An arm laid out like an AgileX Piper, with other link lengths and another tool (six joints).
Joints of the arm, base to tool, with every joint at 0 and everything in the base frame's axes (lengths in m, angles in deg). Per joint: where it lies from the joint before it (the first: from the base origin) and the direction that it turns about. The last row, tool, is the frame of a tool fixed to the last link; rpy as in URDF.
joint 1: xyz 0 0 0.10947 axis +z
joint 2: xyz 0 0 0 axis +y
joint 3: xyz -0.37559 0 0.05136 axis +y
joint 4: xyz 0.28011 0 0.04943 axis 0.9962 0 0.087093
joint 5: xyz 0 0 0 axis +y
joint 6: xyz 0.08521 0 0.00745 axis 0.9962 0 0.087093
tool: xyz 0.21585 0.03 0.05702 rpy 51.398 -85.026 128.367
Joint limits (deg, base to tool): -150..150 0..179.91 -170..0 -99.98..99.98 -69.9..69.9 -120..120
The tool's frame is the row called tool.
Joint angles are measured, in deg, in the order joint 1, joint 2, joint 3, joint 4, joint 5, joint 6. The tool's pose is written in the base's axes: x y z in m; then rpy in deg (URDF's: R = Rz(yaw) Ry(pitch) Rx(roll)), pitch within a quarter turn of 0, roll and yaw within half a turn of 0. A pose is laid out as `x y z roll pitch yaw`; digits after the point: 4 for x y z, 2 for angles.
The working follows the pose.
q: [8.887 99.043 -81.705 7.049 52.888 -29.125]
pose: 0.5206 0.1552 0.1735 172.20 -22.50 40.32
Where each joint sits with the arm in this pose, in the base's axes (m; each line is computed from the numbers above, not from the rounded line before):
joint 1: 0.0000 0.0000 0.1095
joint 2: 0.0000 0.0000 0.1095
joint 3: 0.1084 0.0170 0.4723
joint 4: 0.3872 0.0605 0.4360
joint 5: 0.3872 0.0605 0.4360
joint 6: 0.4214 0.0744 0.3589
the tool: 0.5206 0.1552 0.1735

